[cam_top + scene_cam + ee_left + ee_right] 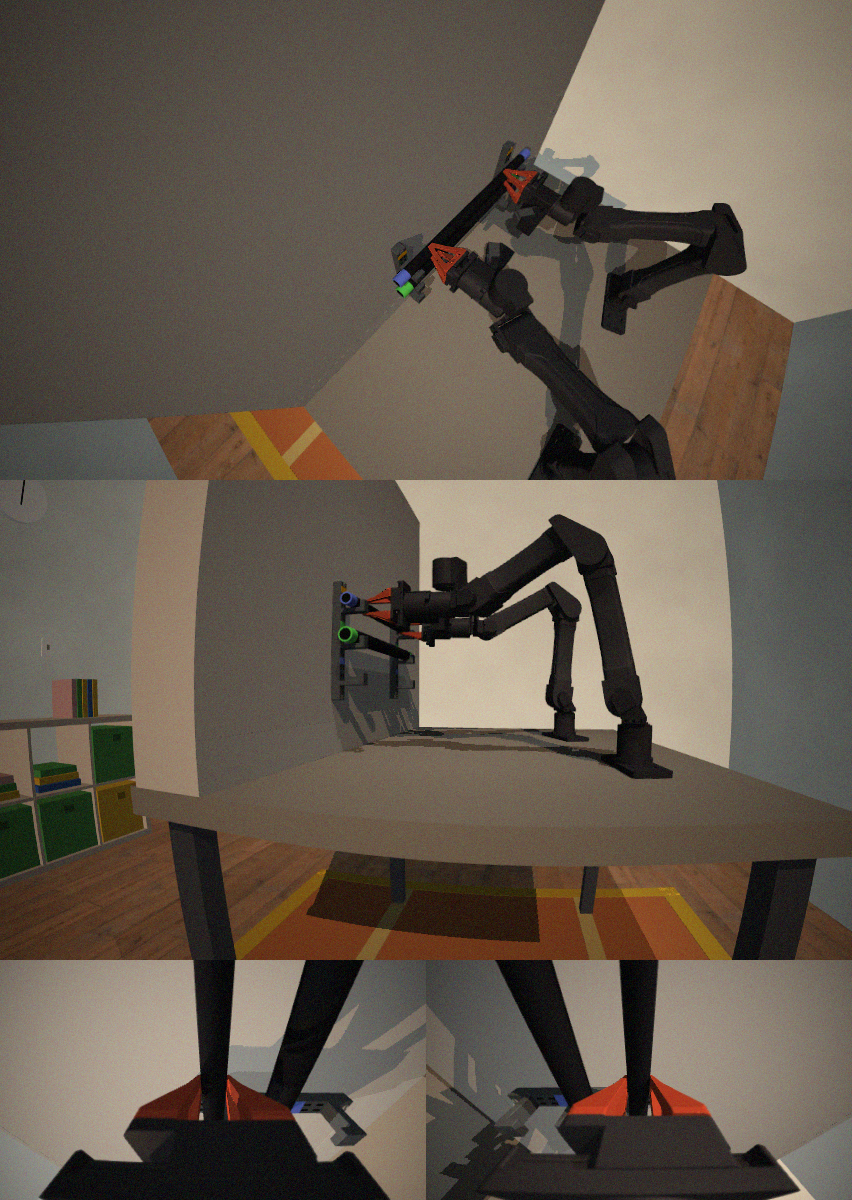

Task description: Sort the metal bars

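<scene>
My right gripper is now 140 mm to the right of the blue-ended bar and 20 mm short of it. The rest, counted from my right hand: green-ended bar: 150 mm to the left, 70 mm below, 20 mm ahead; grey wall panel: 150 mm to the left, 130 mm ahead, 110 mm above.
Right now my left hand is 1 cm past the blue-ended bar and 15 cm to the left of it. Round my left hand: green-ended bar 1 cm behind, 14 cm to the right, 7 cm below; grey wall panel 10 cm ahead, 14 cm to the right, 11 cm above.
</scene>
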